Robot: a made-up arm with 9 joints.
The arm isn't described. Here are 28 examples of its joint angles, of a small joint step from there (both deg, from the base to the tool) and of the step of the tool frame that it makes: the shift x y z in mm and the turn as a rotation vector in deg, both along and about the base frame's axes.
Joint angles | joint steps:
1: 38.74 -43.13 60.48 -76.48 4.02 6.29 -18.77 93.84 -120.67 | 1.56 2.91 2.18 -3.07 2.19 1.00 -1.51 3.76 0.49
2: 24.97 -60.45 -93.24 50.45 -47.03 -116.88 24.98 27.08 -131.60 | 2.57 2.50 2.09 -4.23 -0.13 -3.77 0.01 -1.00 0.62
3: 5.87 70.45 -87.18 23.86 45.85 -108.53 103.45 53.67 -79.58 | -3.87 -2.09 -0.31 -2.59 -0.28 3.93 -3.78 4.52 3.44
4: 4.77 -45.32 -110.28 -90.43 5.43 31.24 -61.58 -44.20 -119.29 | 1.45 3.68 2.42 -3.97 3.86 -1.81 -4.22 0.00 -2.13
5: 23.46 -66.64 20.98 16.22 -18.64 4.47 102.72 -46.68 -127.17 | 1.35 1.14 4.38 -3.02 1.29 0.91 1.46 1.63 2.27
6: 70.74 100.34 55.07 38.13 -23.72 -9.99 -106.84 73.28 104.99 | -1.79 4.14 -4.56 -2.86 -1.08 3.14 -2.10 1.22 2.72
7: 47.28 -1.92 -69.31 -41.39 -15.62 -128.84 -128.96 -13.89 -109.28 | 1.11 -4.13 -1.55 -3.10 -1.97 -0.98 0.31 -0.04 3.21
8: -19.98 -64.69 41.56 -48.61 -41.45 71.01 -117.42 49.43 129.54 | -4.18 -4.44 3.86 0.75 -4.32 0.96 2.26 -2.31 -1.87
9: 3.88 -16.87 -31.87 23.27 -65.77 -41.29 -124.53 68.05 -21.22 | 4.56 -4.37 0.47 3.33 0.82 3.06 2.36 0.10 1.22
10: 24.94 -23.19 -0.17 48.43 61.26 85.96 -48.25 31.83 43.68 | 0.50 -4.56 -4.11 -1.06 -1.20 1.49 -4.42 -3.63 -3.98
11: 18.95 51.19 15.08 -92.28 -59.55 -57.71 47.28 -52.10 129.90 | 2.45 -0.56 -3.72 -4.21 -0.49 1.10 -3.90 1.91 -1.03
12: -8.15 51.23 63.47 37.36 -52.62 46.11 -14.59 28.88 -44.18 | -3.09 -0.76 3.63 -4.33 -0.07 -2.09 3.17 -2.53 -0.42
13: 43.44 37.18 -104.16 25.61 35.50 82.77 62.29 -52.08 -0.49 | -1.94 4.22 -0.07 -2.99 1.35 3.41 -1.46 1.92 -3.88
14: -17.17 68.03 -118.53 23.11 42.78 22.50 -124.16 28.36 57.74 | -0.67 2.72 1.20 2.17 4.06 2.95 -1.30 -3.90 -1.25
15: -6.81 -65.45 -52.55 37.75 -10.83 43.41 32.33 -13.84 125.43 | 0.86 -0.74 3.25 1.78 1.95 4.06 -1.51 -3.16 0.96
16: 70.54 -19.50 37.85 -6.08 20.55 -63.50 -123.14 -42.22 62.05 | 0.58 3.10 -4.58 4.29 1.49 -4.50 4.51 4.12 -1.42
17: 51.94 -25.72 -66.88 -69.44 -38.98 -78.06 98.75 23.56 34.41 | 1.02 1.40 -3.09 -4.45 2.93 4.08 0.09 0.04 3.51
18: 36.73 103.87 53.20 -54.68 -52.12 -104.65 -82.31 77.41 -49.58 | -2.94 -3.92 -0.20 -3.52 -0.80 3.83 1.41 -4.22 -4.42
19: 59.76 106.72 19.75 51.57 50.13 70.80 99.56 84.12 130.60 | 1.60 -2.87 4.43 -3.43 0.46 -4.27 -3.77 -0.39 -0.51
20: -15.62 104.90 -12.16 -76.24 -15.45 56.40 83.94 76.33 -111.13 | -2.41 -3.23 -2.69 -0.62 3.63 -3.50 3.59 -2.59 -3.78
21: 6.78 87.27 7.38 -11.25 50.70 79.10 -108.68 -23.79 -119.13 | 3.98 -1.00 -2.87 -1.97 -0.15 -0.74 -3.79 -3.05 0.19
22: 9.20 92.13 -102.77 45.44 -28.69 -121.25 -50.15 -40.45 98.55 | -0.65 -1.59 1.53 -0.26 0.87 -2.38 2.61 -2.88 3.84
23: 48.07 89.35 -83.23 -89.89 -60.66 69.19 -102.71 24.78 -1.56 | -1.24 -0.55 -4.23 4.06 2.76 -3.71 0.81 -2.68 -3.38
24: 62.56 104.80 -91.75 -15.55 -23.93 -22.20 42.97 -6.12 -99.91 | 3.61 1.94 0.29 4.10 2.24 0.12 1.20 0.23 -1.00
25: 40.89 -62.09 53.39 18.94 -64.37 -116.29 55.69 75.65 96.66 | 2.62 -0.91 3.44 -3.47 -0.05 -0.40 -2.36 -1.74 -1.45
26: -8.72 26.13 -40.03 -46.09 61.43 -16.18 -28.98 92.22 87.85 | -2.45 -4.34 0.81 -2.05 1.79 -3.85 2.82 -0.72 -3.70
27: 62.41 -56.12 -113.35 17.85 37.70 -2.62 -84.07 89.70 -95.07 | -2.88 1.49 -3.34 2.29 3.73 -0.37 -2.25 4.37 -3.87
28: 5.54 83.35 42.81 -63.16 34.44 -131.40 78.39 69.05 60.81 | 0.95 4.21 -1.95 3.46 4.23 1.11 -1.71 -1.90 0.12
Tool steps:
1: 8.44 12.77 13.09 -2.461 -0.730 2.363
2: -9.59 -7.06 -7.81 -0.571 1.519 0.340
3: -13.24 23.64 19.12 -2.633 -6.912 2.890
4: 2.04 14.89 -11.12 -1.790 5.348 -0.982
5: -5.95 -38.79 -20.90 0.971 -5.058 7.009
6: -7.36 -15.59 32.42 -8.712 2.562 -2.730
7: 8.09 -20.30 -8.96 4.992 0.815 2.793
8: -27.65 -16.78 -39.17 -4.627 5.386 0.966
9: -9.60 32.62 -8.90 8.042 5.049 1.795
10: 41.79 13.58 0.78 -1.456 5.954 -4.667
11: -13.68 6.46 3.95 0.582 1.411 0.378
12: 27.83 14.59 26.98 -3.595 7.481 0.625
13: -10.81 -35.46 -8.34 -5.748 0.051 -7.814
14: 38.75 -1.80 -7.73 -4.399 -6.821 -4.242
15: -8.83 14.47 -0.96 -4.177 4.613 3.076
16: -17.08 -34.62 -37.79 -3.028 6.549 -8.333
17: 5.10 29.66 3.52 -8.069 6.698 -2.823
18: -16.34 -10.19 18.29 -2.757 11.389 3.078
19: -7.56 18.77 -37.25 11.499 7.455 3.149
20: -19.85 -2.43 -13.77 -0.365 5.539 3.518
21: 3.44 -22.20 13.70 3.940 -1.128 -3.451
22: 24.40 -19.96 -6.78 1.196 1.460 4.266
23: -17.89 -49.73 -21.75 -3.051 -0.231 7.748
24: 1.28 -21.74 4.64 -1.215 1.341 2.481
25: 9.72 -28.48 -10.60 8.125 -2.248 5.347
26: 36.80 -6.08 4.58 1.593 6.842 -2.670
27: 22.37 -15.69 -19.15 -4.960 -0.169 -0.263
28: -28.03 1.85 4.18 2.280 -1.263 1.609
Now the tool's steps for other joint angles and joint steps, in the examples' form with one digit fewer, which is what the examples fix.
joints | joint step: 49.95 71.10 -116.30 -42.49 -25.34 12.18 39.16 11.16 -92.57 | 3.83 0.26 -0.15 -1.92 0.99 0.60 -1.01 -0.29 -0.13
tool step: -4.8 23.9 9.5 5.87 1.07 -0.69
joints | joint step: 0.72 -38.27 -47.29 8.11 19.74 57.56 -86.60 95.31 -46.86 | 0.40 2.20 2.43 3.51 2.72 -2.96 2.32 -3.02 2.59
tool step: 42.8 8.3 -9.0 0.56 -5.21 7.67
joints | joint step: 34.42 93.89 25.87 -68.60 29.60 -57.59 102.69 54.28 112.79 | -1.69 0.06 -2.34 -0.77 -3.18 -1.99 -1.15 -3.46 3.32
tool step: 14.7 23.9 -44.5 -8.70 -4.07 -3.67
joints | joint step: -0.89 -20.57 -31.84 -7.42 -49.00 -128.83 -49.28 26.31 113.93 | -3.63 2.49 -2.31 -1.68 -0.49 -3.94 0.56 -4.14 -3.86
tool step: -21.6 -7.4 40.9 -8.44 -3.38 -3.22
